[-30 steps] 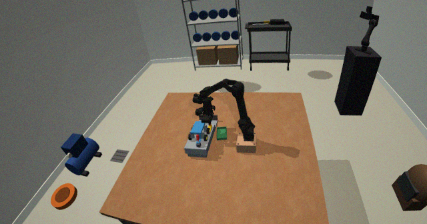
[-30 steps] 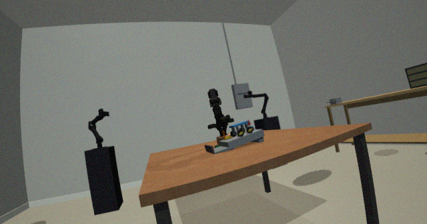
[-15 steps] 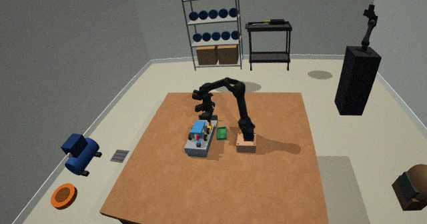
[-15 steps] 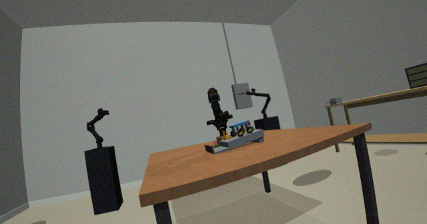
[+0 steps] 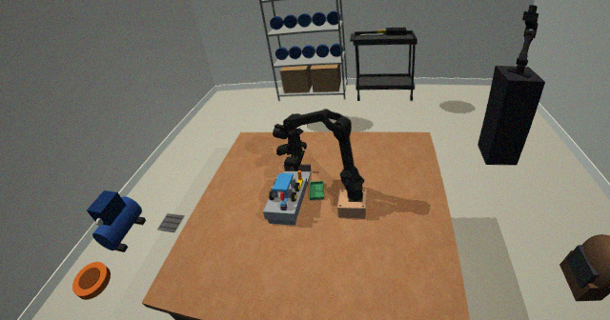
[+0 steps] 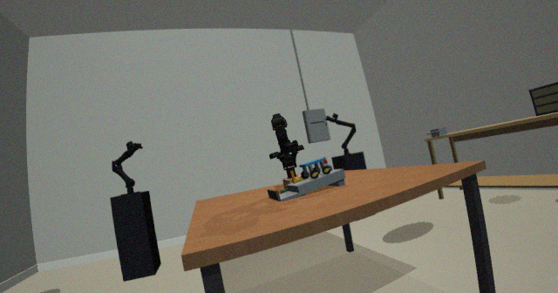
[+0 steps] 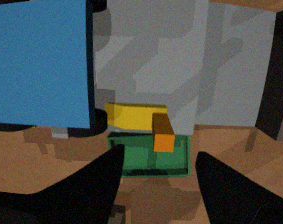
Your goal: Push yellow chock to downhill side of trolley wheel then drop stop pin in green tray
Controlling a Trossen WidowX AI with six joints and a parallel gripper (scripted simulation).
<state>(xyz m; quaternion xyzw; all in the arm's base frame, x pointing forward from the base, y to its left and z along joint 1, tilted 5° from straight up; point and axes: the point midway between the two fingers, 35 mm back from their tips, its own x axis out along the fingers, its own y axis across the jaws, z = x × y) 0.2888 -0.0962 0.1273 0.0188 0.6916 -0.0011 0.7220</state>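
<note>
Now: gripper tip 2 cm short of the red-headed stop pin, 20 cm to the right of it and 2 cm above it. The rest, counted from my gripper tip: blue trolley (5 cm ahead, 11 cm to the left, 4 cm below); ramp (5 cm ahead, 11 cm to the left, 10 cm below); yellow chock (2 cm to the left, 6 cm below).
</note>
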